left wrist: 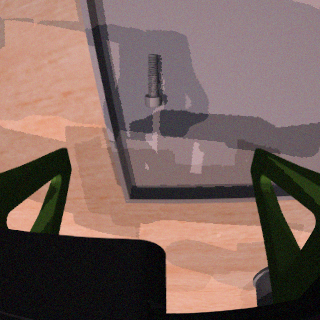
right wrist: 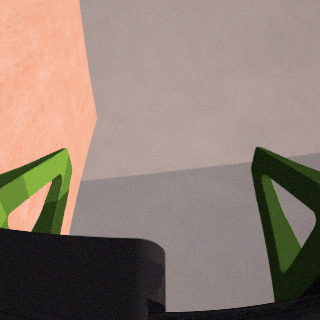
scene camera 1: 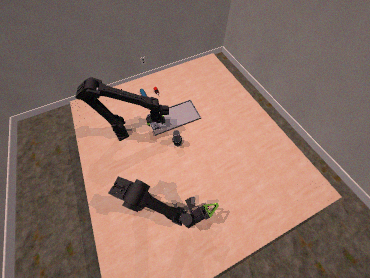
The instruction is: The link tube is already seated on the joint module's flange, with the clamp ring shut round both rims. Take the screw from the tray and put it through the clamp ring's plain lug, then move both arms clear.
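Places are measured from the left arm's base along level axes (x ahead, y left, z up), in millimetres.
Pixels of known places: left gripper, fingertip midpoint: (left wrist: 160, 158) (scene camera 1: 156, 125); right gripper, fingertip midpoint: (right wrist: 161, 157) (scene camera 1: 217, 204); left arm's base at its link origin: (scene camera 1: 121, 133).
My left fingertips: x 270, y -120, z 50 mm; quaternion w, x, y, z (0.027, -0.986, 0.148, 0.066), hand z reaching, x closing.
Note:
For each thing: its middle in the pictures, then the offset to it from my left fingertips. Level surfaces: height alone.
- grey screw at the middle of its body: (left wrist: 152, 79) dx -2, dy +29, dz -41 mm
- tray at the middle of its body: (scene camera 1: 173, 116) dx +176, dy +20, dz -42 mm
- dark joint module assembly at the middle of its body: (scene camera 1: 176, 136) dx +72, dy -213, dz +58 mm
- blue object at the middle of its body: (scene camera 1: 145, 98) dx +62, dy +336, dz -30 mm
- red object at the middle of its body: (scene camera 1: 156, 91) dx +188, dy +353, dz -32 mm
- table at its surface level: dz -50 mm
The grey screw (left wrist: 154, 80) lies flat in the tray (left wrist: 260, 65) (scene camera 1: 186, 110) near its left wall, its threaded end up the picture and its head down. My left gripper (left wrist: 160, 158) (scene camera 1: 156, 125) is open and empty above the tray's near-left corner; the screw shows beyond and between its fingertips. The dark joint module assembly (scene camera 1: 177, 138) stands upright below the tray in the scene view. A small part of a dark round object shows behind a finger in the left wrist view. Clamp ring and plain lug are too small to tell. My right gripper (right wrist: 161, 157) (scene camera 1: 211, 209) is open and empty, well away from the tray.
A blue object (scene camera 1: 143, 93) and a red object (scene camera 1: 156, 90) lie behind the tray, near the table's back edge. The left arm (scene camera 1: 125, 95) reaches over the tray's left end. Grey walls stand behind and to the right of the table (scene camera 1: 250, 150).

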